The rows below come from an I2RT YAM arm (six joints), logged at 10 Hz.
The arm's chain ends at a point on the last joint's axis. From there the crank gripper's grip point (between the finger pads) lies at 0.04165 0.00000 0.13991 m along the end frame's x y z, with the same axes.
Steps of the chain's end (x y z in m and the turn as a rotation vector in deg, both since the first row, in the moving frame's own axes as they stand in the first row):
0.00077 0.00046 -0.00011 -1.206 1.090 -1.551
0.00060 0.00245 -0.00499 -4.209 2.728 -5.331
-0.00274 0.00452 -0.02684 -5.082 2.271 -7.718
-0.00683 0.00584 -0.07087 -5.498 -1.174 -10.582
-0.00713 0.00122 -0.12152 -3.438 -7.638 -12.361
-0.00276 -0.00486 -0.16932 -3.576 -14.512 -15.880
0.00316 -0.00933 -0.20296 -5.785 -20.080 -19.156
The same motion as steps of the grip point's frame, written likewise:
0.00345 0.00223 -0.00095 -1.206 1.090 -1.551
0.00749 0.00845 -0.00736 -4.209 2.728 -5.331
0.00320 0.01084 -0.02889 -5.082 2.271 -7.718
-0.00916 0.01184 -0.07033 -5.498 -1.174 -10.582
-0.02600 0.00280 -0.11725 -3.438 -7.638 -12.361
-0.03905 -0.00243 -0.16337 -3.576 -14.512 -15.880
-0.04637 -0.00038 -0.19738 -5.785 -20.080 -19.156

